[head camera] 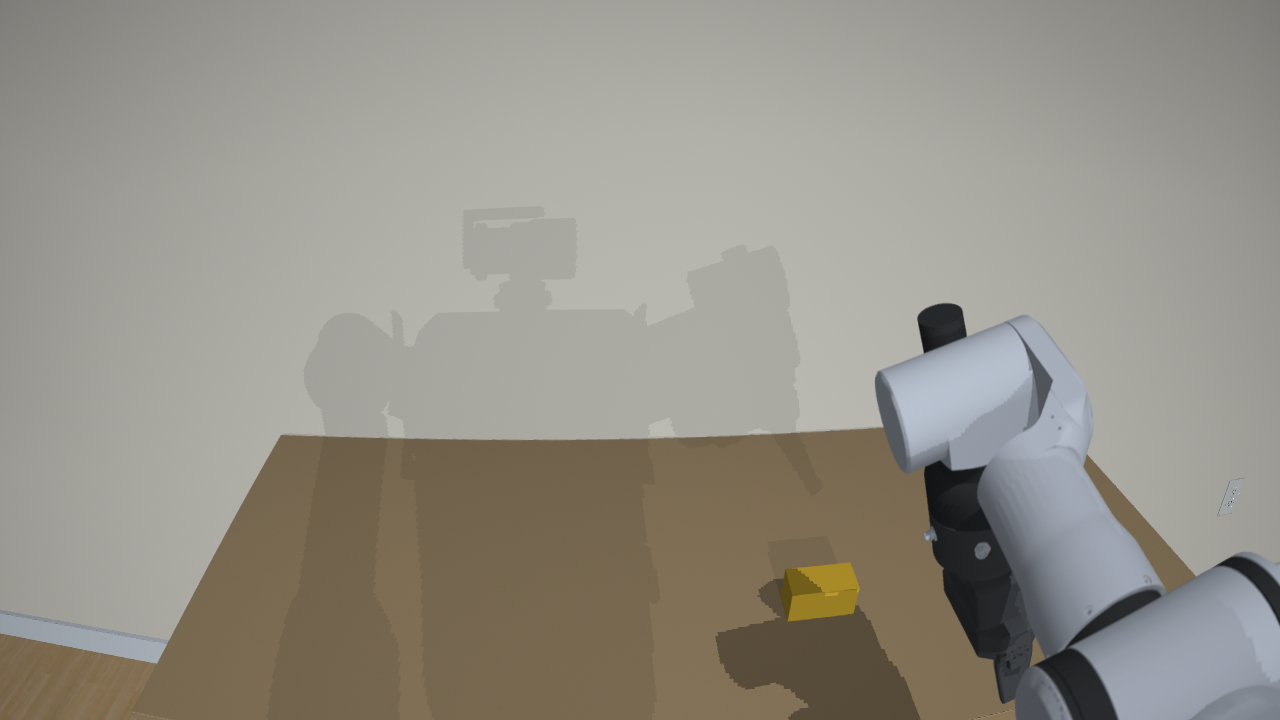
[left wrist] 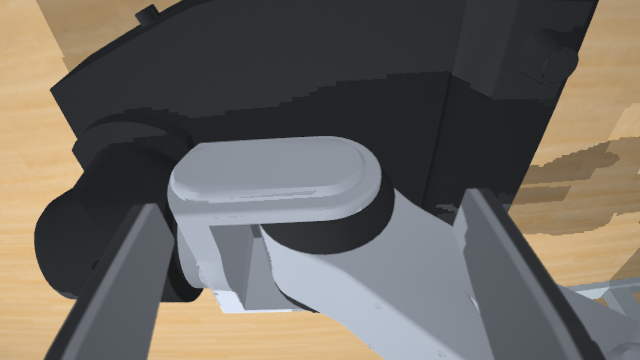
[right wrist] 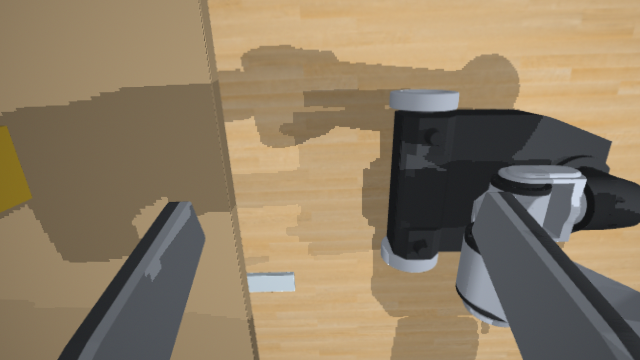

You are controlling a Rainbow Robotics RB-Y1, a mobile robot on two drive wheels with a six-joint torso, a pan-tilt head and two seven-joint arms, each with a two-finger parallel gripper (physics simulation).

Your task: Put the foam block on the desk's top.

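Frame: origin at the robot's base, x ahead, y left, z up, level; millimetres.
Seen in the pictures: left gripper, between the fingertips: (left wrist: 312, 215); right gripper, between the fingertips: (head camera: 990, 656) (right wrist: 336, 215).
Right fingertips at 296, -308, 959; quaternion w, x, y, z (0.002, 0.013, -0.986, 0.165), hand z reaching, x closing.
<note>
Offsets run from my right fingertips to a thing's top centre, as dx, dy, dz. Level surfaces: height alone.
The yellow foam block @[+394, +48, -194] (head camera: 820, 592) (right wrist: 12, 172) rests on the brown desk's top @[dz -239] (head camera: 537, 537) (right wrist: 115, 60), right of the middle in the head camera view; part of it shows at the left edge of the right wrist view. My right gripper (right wrist: 336, 215) is open and empty, above and apart from the block, near the desk's edge; in the head camera view it points down at the right of the block, its fingertips partly hidden by the arm. My left gripper (left wrist: 312, 215) is open and empty, with the robot's own base and body behind its fingers.
A pale wall (head camera: 626, 134) stands behind the desk, with an outlet plate @[+935, -1417, -501] (head camera: 1231, 497) at the right. The wooden floor @[dz -958] (head camera: 62, 671) (right wrist: 310, 325) lies beside the desk. My dark wheeled base (right wrist: 480, 135) (left wrist: 300, 60) stands on the floor, apart from the desk's edge.
</note>
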